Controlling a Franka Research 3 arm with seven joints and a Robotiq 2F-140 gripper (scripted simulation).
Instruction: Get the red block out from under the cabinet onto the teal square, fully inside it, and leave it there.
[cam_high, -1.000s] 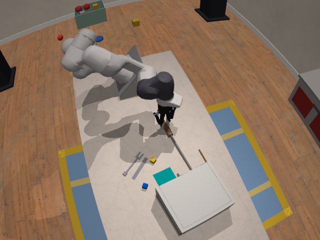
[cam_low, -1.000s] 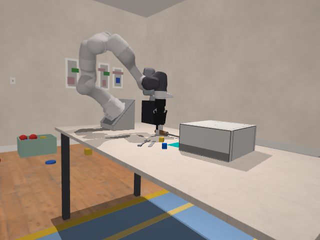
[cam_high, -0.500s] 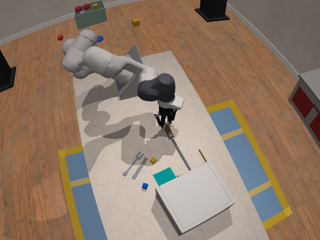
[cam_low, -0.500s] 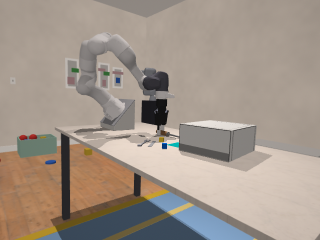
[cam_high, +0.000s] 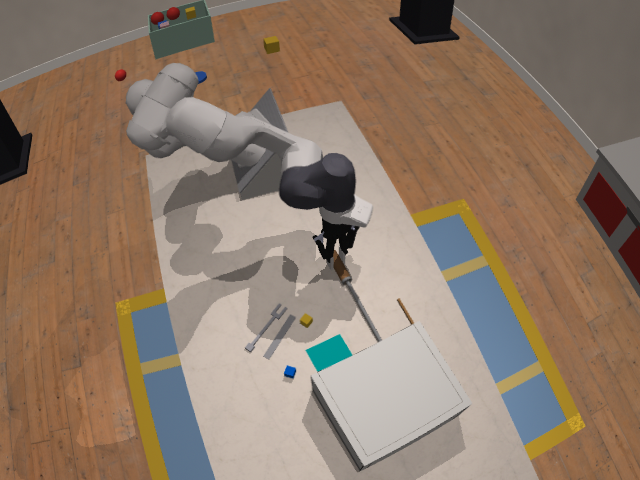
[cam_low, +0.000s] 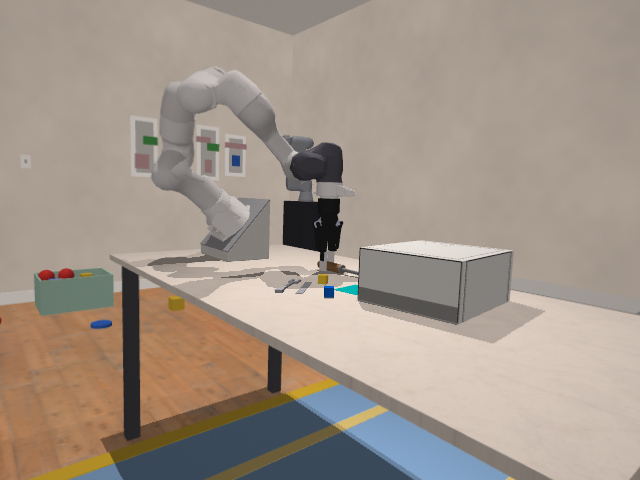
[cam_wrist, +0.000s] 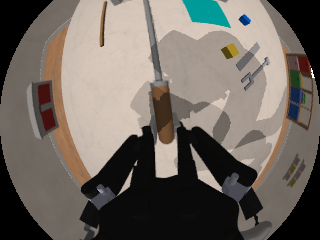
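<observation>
Now: hand 27 cm short of the teal square, 12 cm to the left of it and 4 cm above it. Round my hand: long hooked tool 16 cm ahead, 3 cm to the right, 2 cm below; yellow cube 15 cm ahead, 14 cm to the right, 2 cm below; flat grey bar 23 cm to the right, 16 cm ahead, 4 cm below.
</observation>
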